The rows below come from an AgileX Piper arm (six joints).
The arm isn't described. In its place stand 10 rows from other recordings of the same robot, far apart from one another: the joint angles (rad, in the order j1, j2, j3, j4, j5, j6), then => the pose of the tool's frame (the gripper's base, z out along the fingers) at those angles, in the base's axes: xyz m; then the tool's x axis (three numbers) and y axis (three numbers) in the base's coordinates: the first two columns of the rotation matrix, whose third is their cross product.
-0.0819, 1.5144, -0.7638, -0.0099, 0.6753, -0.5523 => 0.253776 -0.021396 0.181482 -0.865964 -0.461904 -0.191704 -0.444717 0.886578 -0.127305
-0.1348, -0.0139, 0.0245, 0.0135, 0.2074, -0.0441 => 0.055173 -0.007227 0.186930 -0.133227 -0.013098 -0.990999 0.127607 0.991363 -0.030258
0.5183, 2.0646, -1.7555, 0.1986, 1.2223, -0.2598 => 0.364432 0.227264 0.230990 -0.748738 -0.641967 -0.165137 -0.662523 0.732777 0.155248
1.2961, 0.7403, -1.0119, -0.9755, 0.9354, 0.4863 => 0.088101 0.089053 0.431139 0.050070 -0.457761 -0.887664 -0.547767 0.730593 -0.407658
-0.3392, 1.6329, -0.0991, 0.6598, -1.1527, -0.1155 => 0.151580 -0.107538 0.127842 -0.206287 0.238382 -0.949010 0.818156 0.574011 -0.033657
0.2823, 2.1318, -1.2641, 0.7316, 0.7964, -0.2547 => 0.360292 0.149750 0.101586 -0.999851 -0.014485 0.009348 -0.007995 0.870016 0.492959
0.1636, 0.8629, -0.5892, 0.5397, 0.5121, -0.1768 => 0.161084 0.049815 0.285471 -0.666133 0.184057 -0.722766 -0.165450 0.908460 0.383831
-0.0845, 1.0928, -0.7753, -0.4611, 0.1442, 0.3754 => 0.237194 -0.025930 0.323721 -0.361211 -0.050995 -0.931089 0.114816 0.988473 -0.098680
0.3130, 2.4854, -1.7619, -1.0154, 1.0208, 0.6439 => 0.473174 0.083852 0.072214 -0.922830 -0.339291 -0.182394 -0.110956 0.687552 -0.717608
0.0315, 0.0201, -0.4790, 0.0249, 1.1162, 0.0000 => -0.002175 0.001968 0.267209 -0.539860 -0.006073 -0.841733 -0.044409 0.998787 0.021276
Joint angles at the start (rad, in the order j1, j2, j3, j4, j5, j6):
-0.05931 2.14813 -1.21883 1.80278 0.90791 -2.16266
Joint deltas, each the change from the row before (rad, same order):
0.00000 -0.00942 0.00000 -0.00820 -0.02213 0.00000
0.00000 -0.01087 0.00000 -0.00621 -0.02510 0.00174
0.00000 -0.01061 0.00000 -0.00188 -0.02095 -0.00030
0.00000 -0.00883 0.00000 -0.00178 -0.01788 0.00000
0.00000 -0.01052 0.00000 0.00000 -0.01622 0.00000
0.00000 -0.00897 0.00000 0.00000 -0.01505 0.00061
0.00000 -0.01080 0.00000 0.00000 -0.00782 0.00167
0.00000 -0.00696 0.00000 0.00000 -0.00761 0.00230
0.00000 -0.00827 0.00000 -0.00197 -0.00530 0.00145
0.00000 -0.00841 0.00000 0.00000 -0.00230 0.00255
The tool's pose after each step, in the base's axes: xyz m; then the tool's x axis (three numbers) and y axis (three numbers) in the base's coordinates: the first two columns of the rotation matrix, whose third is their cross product. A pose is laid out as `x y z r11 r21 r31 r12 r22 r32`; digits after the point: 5 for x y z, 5 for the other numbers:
0.42309 0.04371 0.13754 -0.37466 -0.13804 -0.91683 -0.70968 0.67905 0.18777
0.42347 0.04235 0.14031 -0.37393 -0.15297 -0.91476 -0.70152 0.69181 0.17108
0.42389 0.04112 0.14346 -0.37102 -0.16359 -0.91410 -0.69365 0.70328 0.15569
0.42422 0.04005 0.14607 -0.36901 -0.17249 -0.91328 -0.68663 0.71284 0.14280
0.42449 0.03905 0.14958 -0.36512 -0.17915 -0.91356 -0.67956 0.72201 0.13001
0.42473 0.03810 0.15252 -0.36272 -0.18474 -0.91340 -0.67244 0.73048 0.11929
0.42465 0.03761 0.15665 -0.35680 -0.18695 -0.91528 -0.66886 0.73512 0.11059
0.42465 0.03713 0.15917 -0.35473 -0.18836 -0.91580 -0.66464 0.73971 0.10530
0.42443 0.03683 0.16228 -0.34988 -0.19141 -0.91703 -0.66305 0.74212 0.09808
0.42416 0.03670 0.16570 -0.34470 -0.19078 -0.91912 -0.66170 0.74389 0.09375

